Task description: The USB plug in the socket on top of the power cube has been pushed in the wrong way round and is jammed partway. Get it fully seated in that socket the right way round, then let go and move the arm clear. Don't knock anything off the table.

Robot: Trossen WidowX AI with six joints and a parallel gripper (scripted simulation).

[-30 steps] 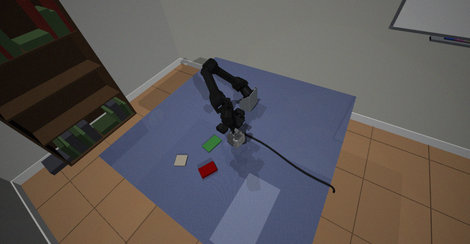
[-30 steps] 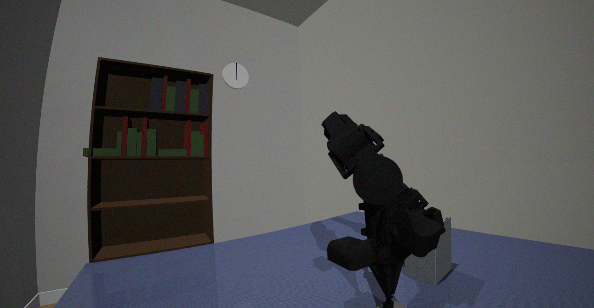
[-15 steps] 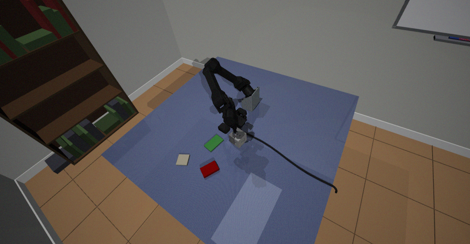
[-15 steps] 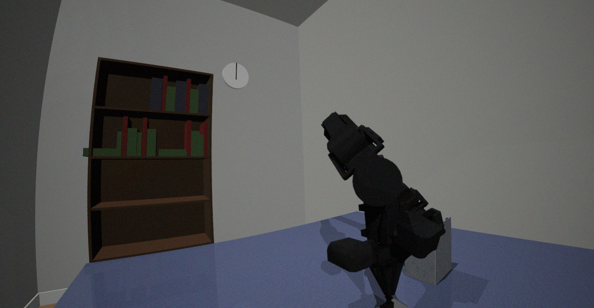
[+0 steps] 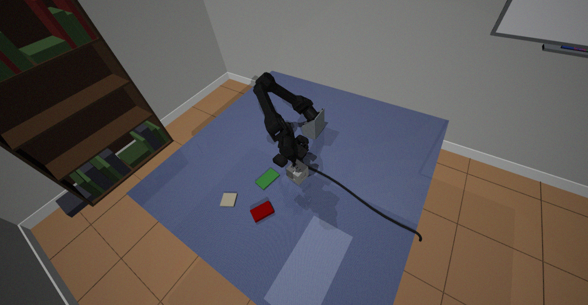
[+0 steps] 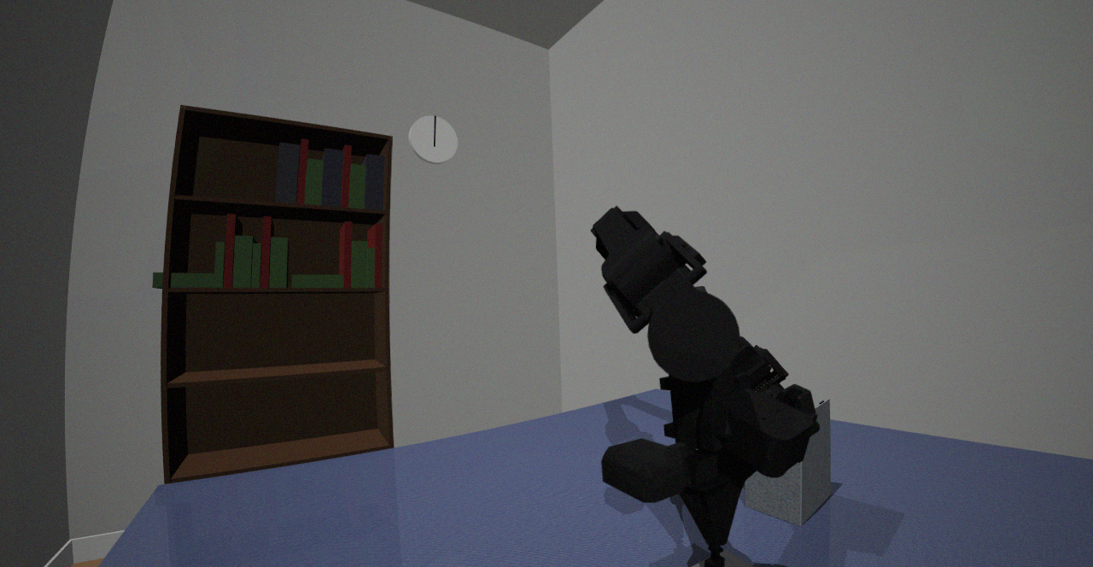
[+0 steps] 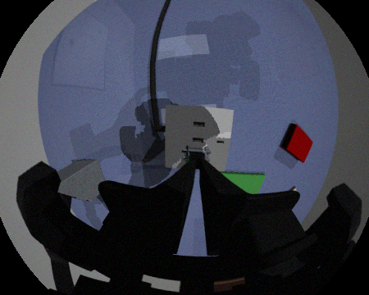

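Right now the usb plug is 20 mm below my gripper tip. Round my gripper tip: green card 110 mm to the right, 100 mm below, 100 mm ahead; then beige tile 290 mm ahead, 200 mm to the right, 100 mm below; then red block 250 mm ahead, 100 mm below, 20 mm to the right.
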